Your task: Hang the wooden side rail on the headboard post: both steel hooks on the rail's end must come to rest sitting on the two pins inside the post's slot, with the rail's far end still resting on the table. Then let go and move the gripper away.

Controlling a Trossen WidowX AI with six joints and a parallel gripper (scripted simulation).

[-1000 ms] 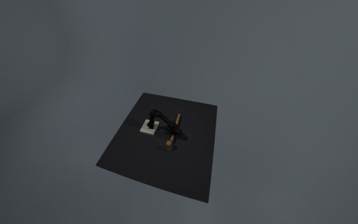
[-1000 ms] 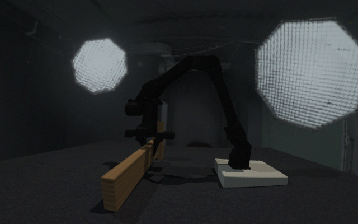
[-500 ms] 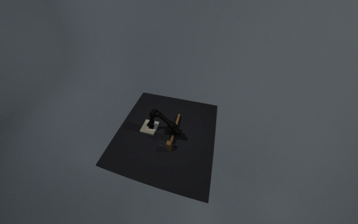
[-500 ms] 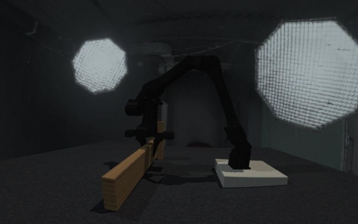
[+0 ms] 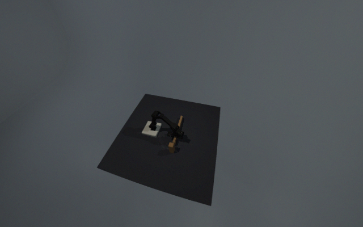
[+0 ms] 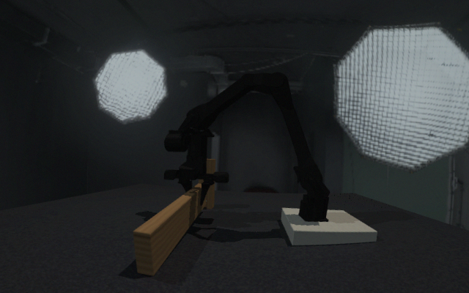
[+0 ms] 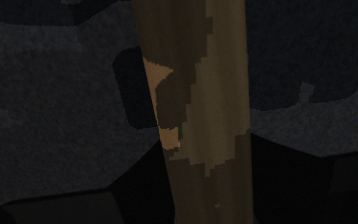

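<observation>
The headboard post lies 1 cm behind my gripper tip, 15 cm to the right of it and 4 cm above it.
</observation>
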